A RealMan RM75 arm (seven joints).
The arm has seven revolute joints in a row. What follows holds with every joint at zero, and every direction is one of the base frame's.
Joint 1 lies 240.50 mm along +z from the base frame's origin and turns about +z.
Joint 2 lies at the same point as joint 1 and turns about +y.
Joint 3 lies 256.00 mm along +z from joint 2 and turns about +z.
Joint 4 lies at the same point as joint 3 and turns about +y.
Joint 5 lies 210.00 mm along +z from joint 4 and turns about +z.
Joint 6 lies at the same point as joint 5 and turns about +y.
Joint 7 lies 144.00 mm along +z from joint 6 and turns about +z.
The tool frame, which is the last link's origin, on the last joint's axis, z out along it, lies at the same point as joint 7; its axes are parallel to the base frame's.
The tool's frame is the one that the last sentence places.
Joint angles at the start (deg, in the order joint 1, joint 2, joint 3, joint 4, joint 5, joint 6, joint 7):
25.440 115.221 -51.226 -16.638 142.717 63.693 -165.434
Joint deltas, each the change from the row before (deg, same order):
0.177 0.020 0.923 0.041 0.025 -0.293 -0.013
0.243 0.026 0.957 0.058 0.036 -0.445 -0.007
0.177 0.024 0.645 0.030 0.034 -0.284 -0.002
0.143 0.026 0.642 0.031 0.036 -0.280 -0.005
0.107 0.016 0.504 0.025 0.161 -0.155 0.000
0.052 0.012 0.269 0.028 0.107 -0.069 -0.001
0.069 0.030 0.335 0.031 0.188 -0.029 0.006
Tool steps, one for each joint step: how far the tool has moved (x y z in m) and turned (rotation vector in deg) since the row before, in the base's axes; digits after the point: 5 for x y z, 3 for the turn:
0.00115 0.00088 0.00226 0.667 0.379 -0.533
0.00119 0.00125 0.00214 0.645 0.417 -0.642
0.00065 0.00090 0.00144 0.445 0.298 -0.400
0.00086 0.00067 0.00140 0.442 0.301 -0.430
0.00066 0.00046 0.00145 0.465 0.322 -0.312
0.00040 0.00017 0.00074 0.258 0.195 -0.173
0.00033 0.00020 0.00097 0.373 0.296 -0.167

